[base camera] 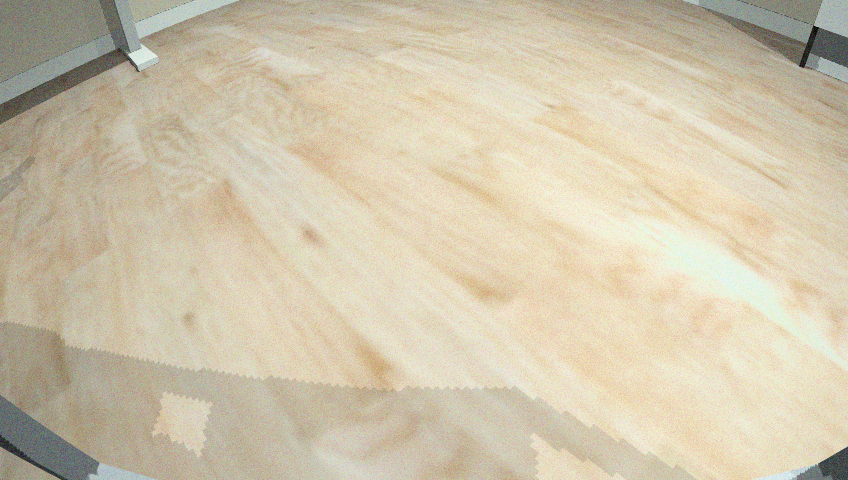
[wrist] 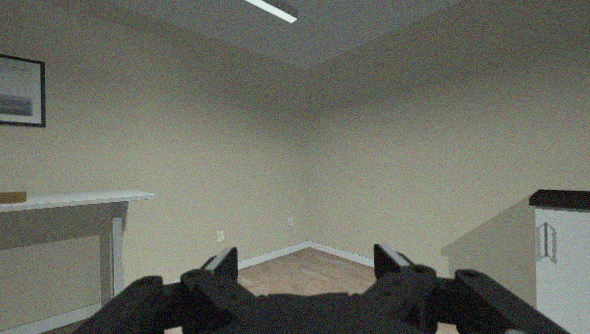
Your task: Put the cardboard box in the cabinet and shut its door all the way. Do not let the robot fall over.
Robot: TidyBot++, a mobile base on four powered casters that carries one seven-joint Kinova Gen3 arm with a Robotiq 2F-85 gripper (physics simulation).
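Frame: origin at the arm's base, x ahead, y left, z up, level; centimetres.
Seen in the pictures: gripper, fingertip midpoint: (wrist: 305, 260).
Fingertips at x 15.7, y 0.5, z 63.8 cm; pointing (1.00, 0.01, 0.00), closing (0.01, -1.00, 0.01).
A point is followed by its place in that frame.
The white cabinet (wrist: 565, 280) {z 11.2, x 124.6, y -128.4 cm} (base camera: 834, 14) {z -19.0, x 128.6, y -124.7 cm} has a dark top and a grey handle near its left edge. It stands at the right edge of the wrist view, partly cut off, and its lower corner shows at the top right of the base camera view. Its door looks closed in the part that shows. My gripper (wrist: 305, 260) {z 63.8, x 15.7, y 0.5 cm} is open, with its fingers wide apart and nothing between them. It is well away from the cabinet. The cardboard box does not show in either view.
A white fireplace surround (wrist: 118, 255) {z 14.2, x 157.9, y 121.7 cm} with a mantel (wrist: 100, 196) stands at the left; a brown object (wrist: 12, 197) {z 58.0, x 112.1, y 137.5 cm} lies on the mantel. The foot of a white post (base camera: 142, 57) meets the floor at the top left. Walls meet in a corner ahead. A framed picture (wrist: 43, 95) {z 122.3, x 163.5, y 176.8 cm} hangs left.
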